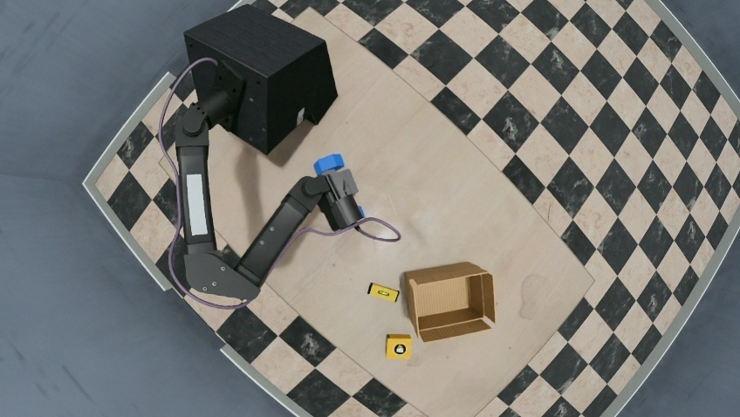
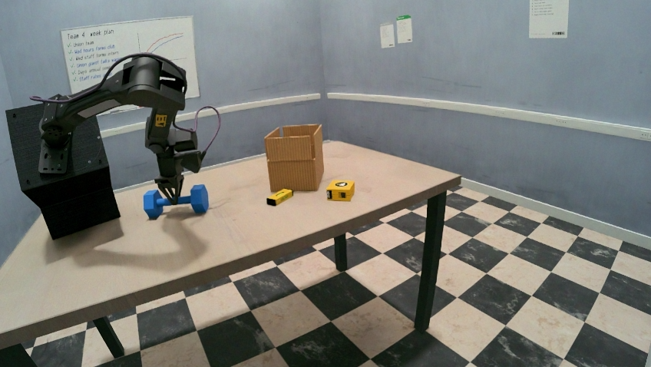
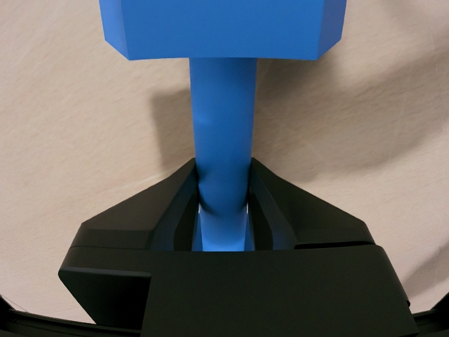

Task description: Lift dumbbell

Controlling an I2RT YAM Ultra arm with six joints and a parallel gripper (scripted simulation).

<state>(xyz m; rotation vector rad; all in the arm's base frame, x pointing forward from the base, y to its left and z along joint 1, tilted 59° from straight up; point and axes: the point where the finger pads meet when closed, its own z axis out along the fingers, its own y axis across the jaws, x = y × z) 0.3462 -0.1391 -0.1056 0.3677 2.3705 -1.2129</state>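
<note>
Right now my hand is right at the blue dumbbell. Round my hand: small yellow box: 45 cm ahead, 23 cm to the right, 2 cm below; yellow spirit level: 30 cm ahead, 14 cm to the right, 3 cm below.
</note>
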